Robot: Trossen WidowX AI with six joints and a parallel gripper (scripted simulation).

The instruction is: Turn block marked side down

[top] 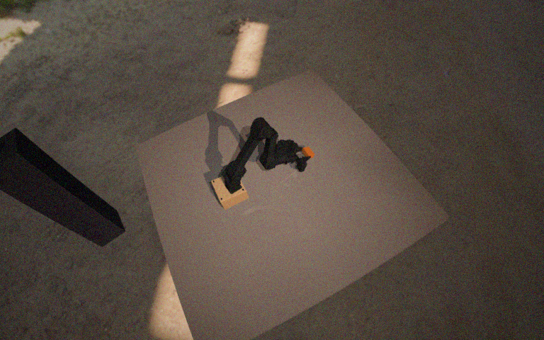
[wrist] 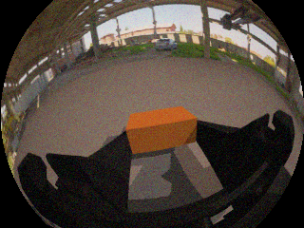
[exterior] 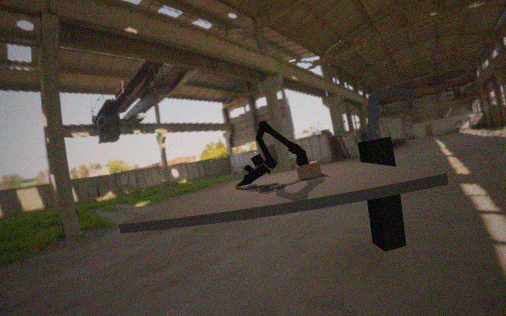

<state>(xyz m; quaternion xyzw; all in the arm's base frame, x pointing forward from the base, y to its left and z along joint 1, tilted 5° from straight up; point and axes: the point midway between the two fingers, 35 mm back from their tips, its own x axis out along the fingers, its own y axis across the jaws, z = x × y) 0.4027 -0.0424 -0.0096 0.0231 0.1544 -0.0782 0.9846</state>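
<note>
My gripper tip is now 1 cm above the orange block.
</note>
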